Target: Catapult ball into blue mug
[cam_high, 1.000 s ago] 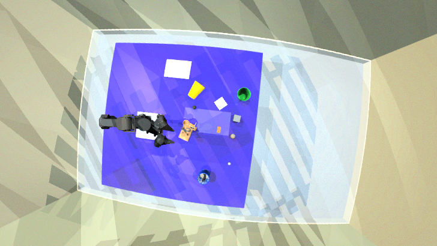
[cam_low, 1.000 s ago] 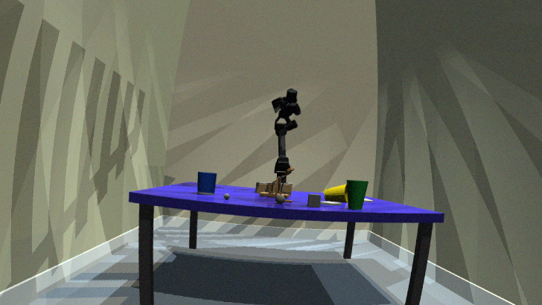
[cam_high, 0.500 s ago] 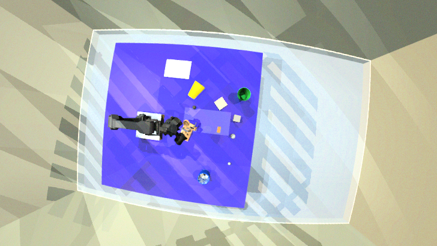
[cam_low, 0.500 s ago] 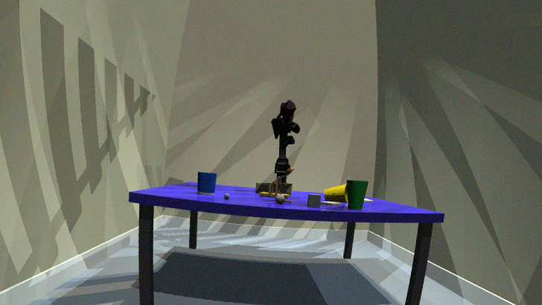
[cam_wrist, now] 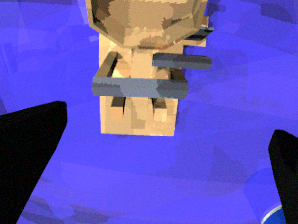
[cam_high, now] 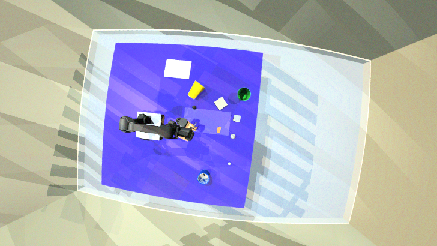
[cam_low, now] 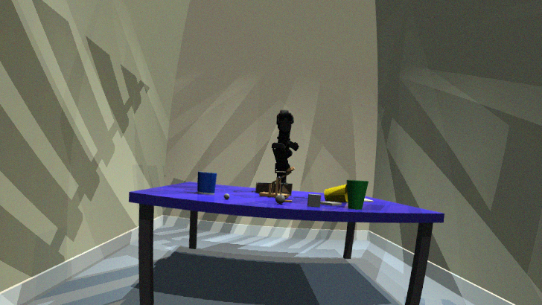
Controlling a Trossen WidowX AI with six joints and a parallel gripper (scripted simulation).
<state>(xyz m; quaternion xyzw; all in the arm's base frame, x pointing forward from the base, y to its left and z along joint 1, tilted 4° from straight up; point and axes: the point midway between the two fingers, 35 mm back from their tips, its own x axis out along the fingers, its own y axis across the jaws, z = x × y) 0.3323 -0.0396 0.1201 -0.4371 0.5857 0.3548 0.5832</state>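
My gripper tip is now 80 mm above the catapult frame and 10 mm past it. From my gripper tip the other things lie so: wooden catapult (90 mm below, 10 mm to the left, 10 mm ahead); orange block (230 mm ahead, 160 mm below, 20 mm to the left); black ball (170 mm to the left, 150 mm below, 20 mm ahead).
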